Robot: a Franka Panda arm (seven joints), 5 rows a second.
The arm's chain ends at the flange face. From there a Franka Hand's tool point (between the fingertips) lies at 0.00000 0.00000 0.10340 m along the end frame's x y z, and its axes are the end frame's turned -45 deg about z.
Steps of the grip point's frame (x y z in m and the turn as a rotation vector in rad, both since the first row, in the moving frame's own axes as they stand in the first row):
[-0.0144 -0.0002 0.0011 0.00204 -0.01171 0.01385]
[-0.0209 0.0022 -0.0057 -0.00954 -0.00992 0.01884]
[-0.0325 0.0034 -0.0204 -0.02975 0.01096 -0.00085]
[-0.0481 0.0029 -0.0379 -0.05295 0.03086 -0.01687]
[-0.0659 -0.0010 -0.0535 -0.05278 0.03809 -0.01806]
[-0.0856 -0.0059 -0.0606 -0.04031 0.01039 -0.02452]
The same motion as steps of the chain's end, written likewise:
[-0.0093 0.0093 0.0011 -0.00684 -0.00972 0.01385]
[-0.0132 0.0149 -0.0057 -0.01376 -0.00027 0.01884]
[-0.0236 0.0240 -0.0203 -0.01329 0.02879 -0.00085]
[-0.0381 0.0345 -0.0377 -0.01562 0.05926 -0.01687]
[-0.0540 0.0449 -0.0533 -0.01039 0.06425 -0.01806]
[-0.0684 0.0542 -0.0605 -0.02116 0.03585 -0.02452]

